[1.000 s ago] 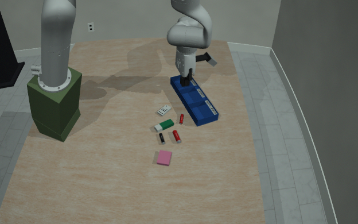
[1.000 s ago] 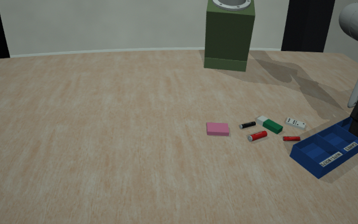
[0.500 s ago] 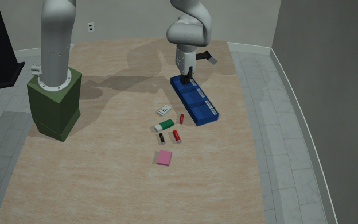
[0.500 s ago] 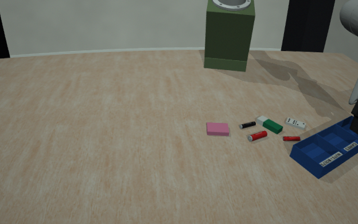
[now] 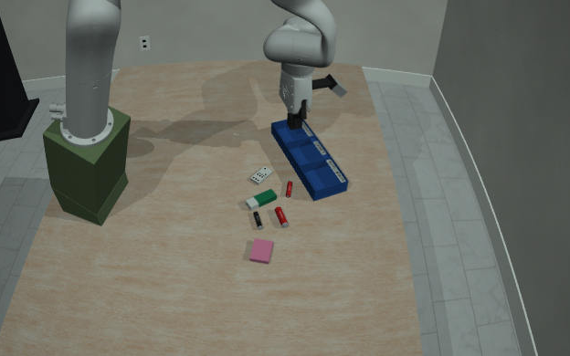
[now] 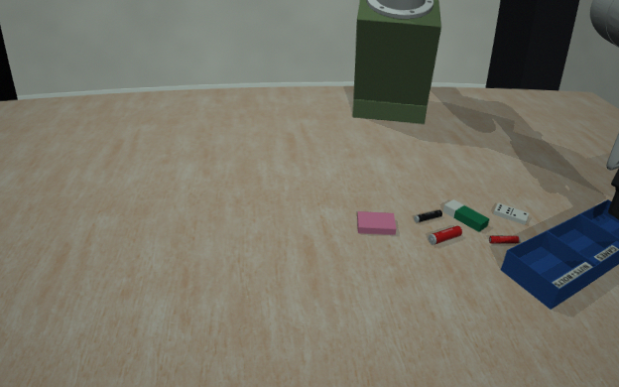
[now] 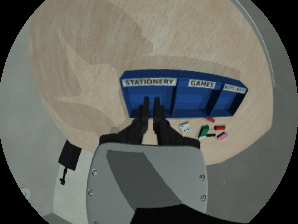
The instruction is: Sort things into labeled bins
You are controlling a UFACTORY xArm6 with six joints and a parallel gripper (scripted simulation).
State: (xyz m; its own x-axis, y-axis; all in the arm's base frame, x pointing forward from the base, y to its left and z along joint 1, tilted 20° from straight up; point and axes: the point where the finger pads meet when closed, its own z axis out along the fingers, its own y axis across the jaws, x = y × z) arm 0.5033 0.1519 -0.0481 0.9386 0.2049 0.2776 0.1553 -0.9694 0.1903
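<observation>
My hand is 120 mm to the left of the white domino, 100 mm past it and 60 mm above it. Round my hand: blue bin: 80 mm to the right, 50 mm below, 20 mm ahead; then green-and-white eraser: 200 mm to the right, 110 mm behind, 60 mm below; then thin red battery: 170 mm to the right, 60 mm below, 40 mm behind.
</observation>
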